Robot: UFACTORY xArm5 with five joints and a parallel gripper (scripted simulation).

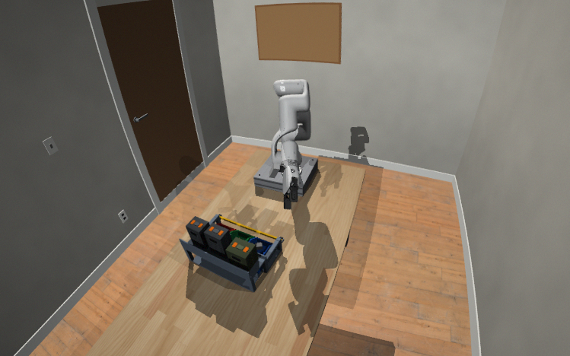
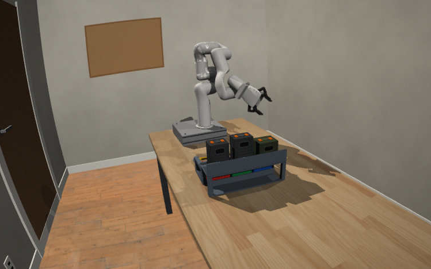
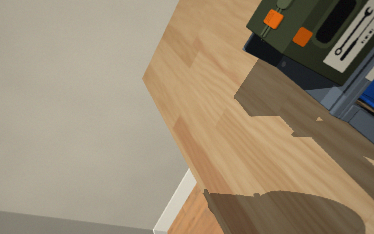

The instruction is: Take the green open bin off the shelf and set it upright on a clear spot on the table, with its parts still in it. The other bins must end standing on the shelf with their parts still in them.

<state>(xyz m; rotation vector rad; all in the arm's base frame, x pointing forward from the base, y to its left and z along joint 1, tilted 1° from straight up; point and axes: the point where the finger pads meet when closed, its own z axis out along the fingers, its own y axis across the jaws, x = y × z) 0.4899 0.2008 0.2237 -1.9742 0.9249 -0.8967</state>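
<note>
My hand is 10 mm short of the yellow bar, 230 mm to the left of it and 230 mm above it. From my hand the other things lie so: blue open bin (120 mm ahead, 120 mm to the right, 250 mm below); then olive box (220 mm ahead, 130 mm to the right, 140 mm below); then grey shelf (140 mm ahead, 240 mm to the right, 220 mm below).
</note>
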